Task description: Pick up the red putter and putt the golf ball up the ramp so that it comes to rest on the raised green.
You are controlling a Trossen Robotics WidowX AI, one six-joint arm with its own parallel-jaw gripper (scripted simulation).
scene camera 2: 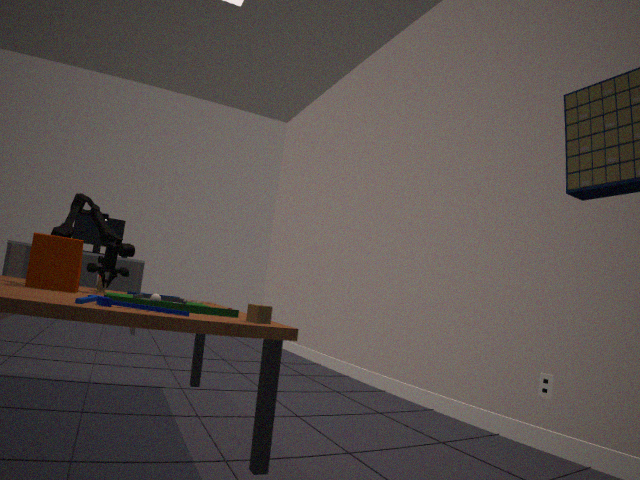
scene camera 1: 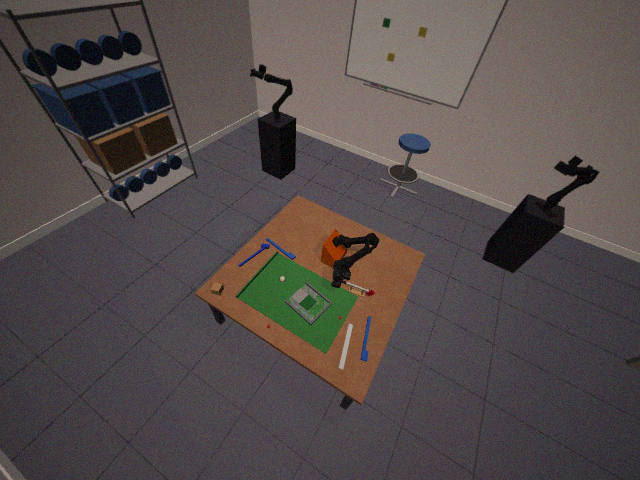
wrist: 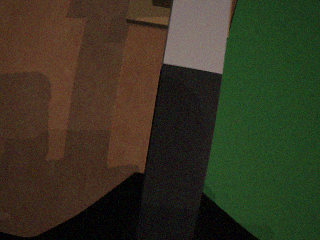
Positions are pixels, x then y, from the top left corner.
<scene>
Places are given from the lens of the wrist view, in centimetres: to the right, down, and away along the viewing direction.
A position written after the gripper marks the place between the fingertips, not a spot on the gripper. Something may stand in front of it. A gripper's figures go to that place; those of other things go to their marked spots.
gripper (wrist: 159, 186): 0, 3, 10
green mat (wrist: 256, 170): 5, 3, 13
</scene>
